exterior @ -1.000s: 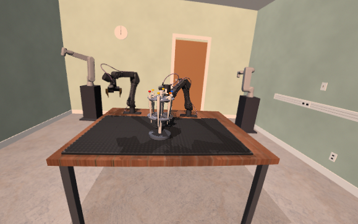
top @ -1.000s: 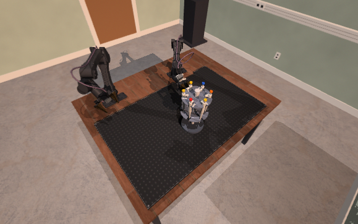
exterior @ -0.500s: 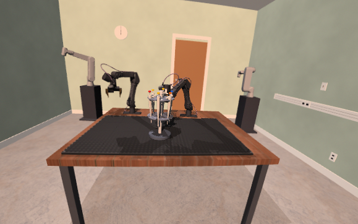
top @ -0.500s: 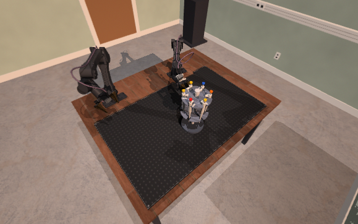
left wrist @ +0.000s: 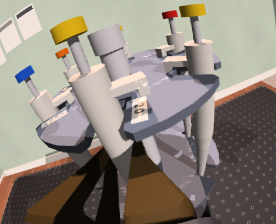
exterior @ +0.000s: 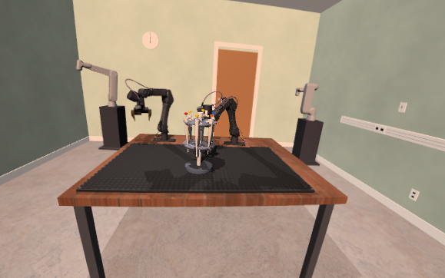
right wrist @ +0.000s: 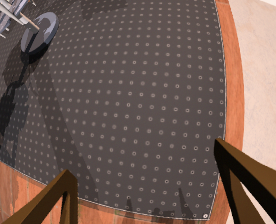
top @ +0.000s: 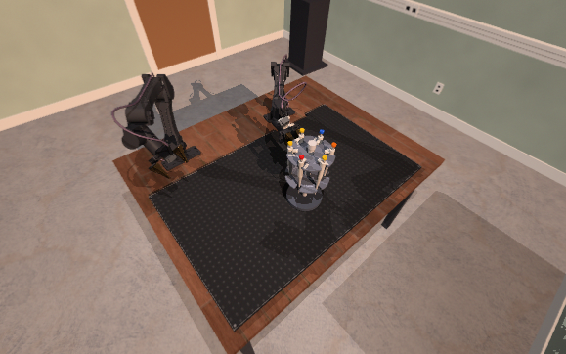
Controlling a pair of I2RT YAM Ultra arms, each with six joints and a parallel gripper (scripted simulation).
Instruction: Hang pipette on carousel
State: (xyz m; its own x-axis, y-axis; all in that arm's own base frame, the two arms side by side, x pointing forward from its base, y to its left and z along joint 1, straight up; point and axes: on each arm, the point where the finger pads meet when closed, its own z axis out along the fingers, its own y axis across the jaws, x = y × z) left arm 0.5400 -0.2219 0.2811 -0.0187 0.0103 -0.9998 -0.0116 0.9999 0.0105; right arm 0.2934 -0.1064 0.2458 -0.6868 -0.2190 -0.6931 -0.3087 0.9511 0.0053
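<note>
Now: the pipette 1 cm to the right of my left hand and 2 cm below it.
</note>
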